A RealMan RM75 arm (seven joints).
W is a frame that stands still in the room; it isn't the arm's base.
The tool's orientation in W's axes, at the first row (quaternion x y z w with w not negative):
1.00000 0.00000 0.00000 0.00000
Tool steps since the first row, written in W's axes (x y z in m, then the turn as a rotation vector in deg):
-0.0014 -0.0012 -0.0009 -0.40 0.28 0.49
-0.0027 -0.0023 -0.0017 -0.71 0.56 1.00
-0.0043 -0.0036 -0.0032 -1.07 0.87 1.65
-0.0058 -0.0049 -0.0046 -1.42 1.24 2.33
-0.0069 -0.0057 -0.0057 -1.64 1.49 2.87
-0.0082 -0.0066 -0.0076 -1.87 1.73 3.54
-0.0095 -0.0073 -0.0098 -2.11 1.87 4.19
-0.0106 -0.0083 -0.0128 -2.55 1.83 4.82
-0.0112 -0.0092 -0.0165 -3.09 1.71 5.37
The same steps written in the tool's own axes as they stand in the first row. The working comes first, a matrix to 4 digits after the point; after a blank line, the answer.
The tool's axes in the first row as the columns of a matrix, in W's axes (used below as rounded here):
1.0000 0.0000 0.0000
0.0000 -1.0000 0.0000
0.0000 0.0000 -1.0000

-0.0014 0.0012 0.0009 -0.40 -0.28 -0.49
-0.0027 0.0023 0.0017 -0.71 -0.56 -1.00
-0.0043 0.0036 0.0032 -1.07 -0.87 -1.65
-0.0058 0.0049 0.0046 -1.42 -1.24 -2.33
-0.0069 0.0057 0.0057 -1.64 -1.49 -2.87
-0.0082 0.0066 0.0076 -1.87 -1.73 -3.54
-0.0095 0.0073 0.0098 -2.11 -1.87 -4.19
-0.0106 0.0083 0.0128 -2.55 -1.83 -4.82
-0.0112 0.0092 0.0165 -3.09 -1.71 -5.37

